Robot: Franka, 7 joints.
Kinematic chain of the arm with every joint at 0, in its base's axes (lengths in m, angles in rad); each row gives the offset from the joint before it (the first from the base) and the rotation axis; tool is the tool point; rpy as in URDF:
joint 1: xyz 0 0 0.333 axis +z
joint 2: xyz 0 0 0 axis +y
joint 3: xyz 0 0 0.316 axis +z
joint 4: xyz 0.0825 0 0 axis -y
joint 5: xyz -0.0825 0 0.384 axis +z
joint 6: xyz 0 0 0 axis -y
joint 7: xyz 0.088 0 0 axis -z
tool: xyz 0 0 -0.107 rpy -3.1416 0 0
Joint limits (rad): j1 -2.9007..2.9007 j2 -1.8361..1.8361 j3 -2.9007..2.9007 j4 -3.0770..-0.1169 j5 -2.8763..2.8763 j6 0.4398..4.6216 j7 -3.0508..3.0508
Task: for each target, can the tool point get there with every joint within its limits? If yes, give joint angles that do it. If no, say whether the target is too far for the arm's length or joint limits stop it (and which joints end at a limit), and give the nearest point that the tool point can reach.
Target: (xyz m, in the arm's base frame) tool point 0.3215 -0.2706 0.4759
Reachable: yes | joints -0.0260 -0.5367 -0.4491 -2.5549 1.4472 3.0918 0.3519
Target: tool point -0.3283 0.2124 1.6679
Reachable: no: too far | nearest point -0.2025 0.1310 1.1563 | short by 0.533 m
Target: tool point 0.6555 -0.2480 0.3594
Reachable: yes | joints 1.9161 -1.4183 -1.4289 -1.5416 -1.9169 1.3205 -0.2641
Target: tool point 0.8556 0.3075 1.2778
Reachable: no: too far | nearest point 0.5598 0.2012 0.9512 | short by 0.453 m
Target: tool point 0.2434 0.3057 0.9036
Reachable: yes | joints -1.2080 0.3937 2.3396 -1.2310 0.5021 1.4545 -0.3347
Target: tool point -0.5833 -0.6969 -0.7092
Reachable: no: too far | nearest point -0.3794 -0.4533 -0.2625 | short by 0.548 m
